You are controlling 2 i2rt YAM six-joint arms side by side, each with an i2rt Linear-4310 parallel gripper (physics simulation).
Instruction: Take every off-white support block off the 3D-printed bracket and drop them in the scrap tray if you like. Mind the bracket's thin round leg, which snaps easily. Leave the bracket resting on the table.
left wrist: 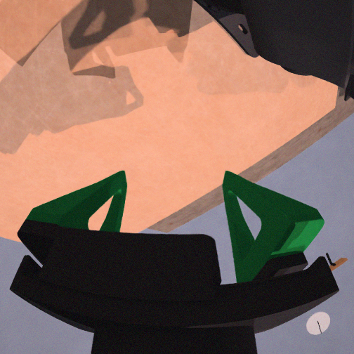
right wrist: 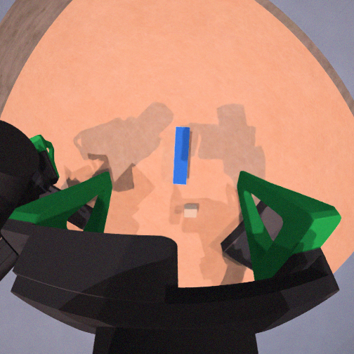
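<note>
The bracket [right wrist: 181, 155] shows in the right wrist view as a narrow blue bar, seen from above. Its thin round leg cannot be made out, and its underside is hidden. A small off-white block [right wrist: 190, 212] lies apart from it, below its lower end in the view. My right gripper [right wrist: 174, 178] is open and empty, above the table, with the bracket and block in view between and beyond its fingers. The dark scrap tray [right wrist: 236, 247] is partly hidden behind its right finger. My left gripper [left wrist: 174, 177] is open and empty; neither bracket nor block shows in the left wrist view.
The round table [left wrist: 165, 135] [right wrist: 175, 60] has a brown edge [left wrist: 300, 137]. Part of a dark arm [left wrist: 300, 35] is at the upper right of the left wrist view. Dark arm parts [right wrist: 15, 165] and a green finger are at the left of the right wrist view. Arm shadows cross the tabletop.
</note>
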